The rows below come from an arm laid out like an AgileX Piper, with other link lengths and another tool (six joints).
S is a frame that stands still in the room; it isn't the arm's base.
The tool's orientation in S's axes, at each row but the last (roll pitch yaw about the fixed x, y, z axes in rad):
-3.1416 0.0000 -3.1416
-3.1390 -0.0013 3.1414
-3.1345 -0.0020 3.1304
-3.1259 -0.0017 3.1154
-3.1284 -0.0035 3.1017
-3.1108 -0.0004 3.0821
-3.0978 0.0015 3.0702
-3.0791 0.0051 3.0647
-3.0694 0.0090 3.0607
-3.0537 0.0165 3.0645
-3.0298 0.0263 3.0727
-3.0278 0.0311 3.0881
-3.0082 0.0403 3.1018
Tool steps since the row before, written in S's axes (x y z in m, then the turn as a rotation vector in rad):
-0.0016 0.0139 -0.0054 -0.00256 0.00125 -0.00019
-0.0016 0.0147 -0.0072 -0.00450 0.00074 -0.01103
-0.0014 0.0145 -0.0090 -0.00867 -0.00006 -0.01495
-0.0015 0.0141 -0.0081 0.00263 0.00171 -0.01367
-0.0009 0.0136 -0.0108 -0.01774 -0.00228 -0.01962
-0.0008 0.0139 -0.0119 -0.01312 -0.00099 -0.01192
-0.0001 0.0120 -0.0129 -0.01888 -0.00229 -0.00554
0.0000 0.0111 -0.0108 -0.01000 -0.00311 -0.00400
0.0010 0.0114 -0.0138 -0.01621 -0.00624 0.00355
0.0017 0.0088 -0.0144 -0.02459 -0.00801 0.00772
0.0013 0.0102 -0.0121 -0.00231 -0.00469 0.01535
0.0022 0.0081 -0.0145 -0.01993 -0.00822 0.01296
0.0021 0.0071 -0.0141 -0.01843 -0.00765 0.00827
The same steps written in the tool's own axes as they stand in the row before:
0.0016 0.0139 0.0054 0.00256 0.00125 0.00019
0.0016 0.0147 0.0072 0.00449 0.00077 0.01103
0.0015 0.0145 0.0089 0.00864 -0.00005 0.01497
0.0019 0.0142 0.0079 -0.00261 0.00199 0.01364
0.0014 0.0137 0.0106 0.01757 -0.00273 0.01972
0.0016 0.0142 0.0115 0.01303 -0.00140 0.01197
0.0010 0.0125 0.0124 0.01868 -0.00339 0.00567
0.0009 0.0117 0.0101 0.00975 -0.00361 0.00418
0.0000 0.0124 0.0129 0.01562 -0.00778 -0.00314
-0.0008 0.0101 0.0136 0.02377 -0.01055 -0.00721
-0.0003 0.0116 0.0109 0.00158 -0.00653 -0.01476
-0.0013 0.0098 0.0135 0.01905 -0.01075 -0.01242
-0.0012 0.0090 0.0131 0.01776 -0.00950 -0.00780

